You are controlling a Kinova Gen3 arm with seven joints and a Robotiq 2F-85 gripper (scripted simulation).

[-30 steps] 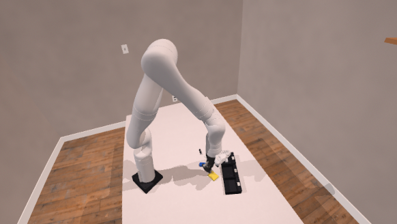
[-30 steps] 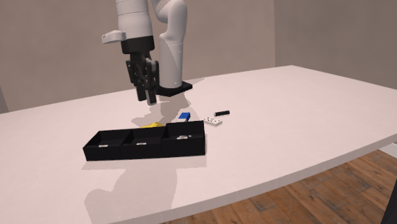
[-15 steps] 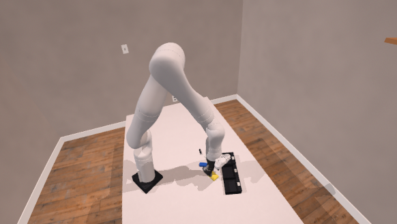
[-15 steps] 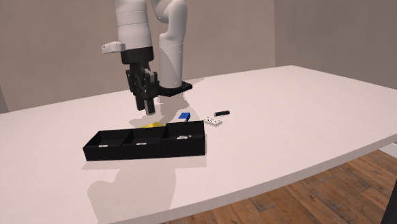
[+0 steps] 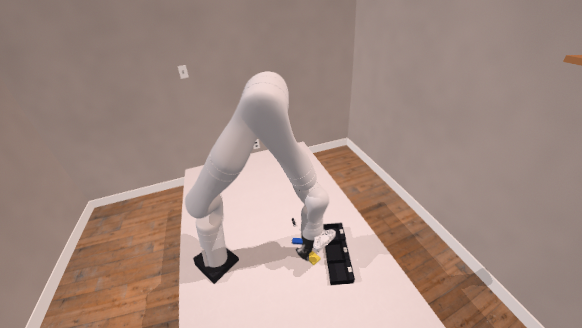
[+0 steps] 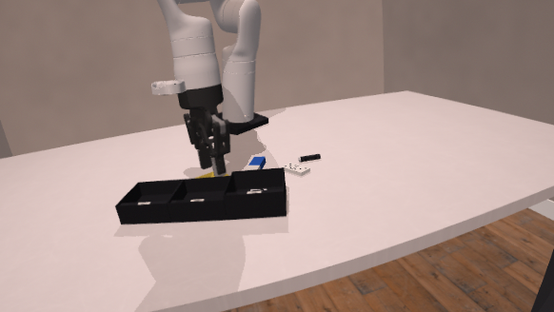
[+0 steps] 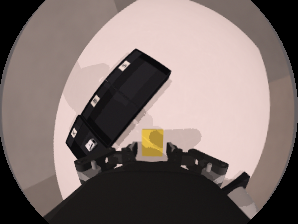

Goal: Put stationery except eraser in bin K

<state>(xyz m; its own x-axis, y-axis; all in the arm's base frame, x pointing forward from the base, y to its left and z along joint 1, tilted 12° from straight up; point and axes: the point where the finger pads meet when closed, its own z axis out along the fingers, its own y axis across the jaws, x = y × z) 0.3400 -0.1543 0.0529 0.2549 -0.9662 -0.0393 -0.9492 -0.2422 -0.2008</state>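
Now: hand 3 cm above the yellow pad. Round my hand: blue block: 8 cm to the left, 3 cm below; white domino: 14 cm to the left, 5 cm ahead, 3 cm below; white-grey thing: 12 cm ahead, 4 cm to the left, 2 cm below.
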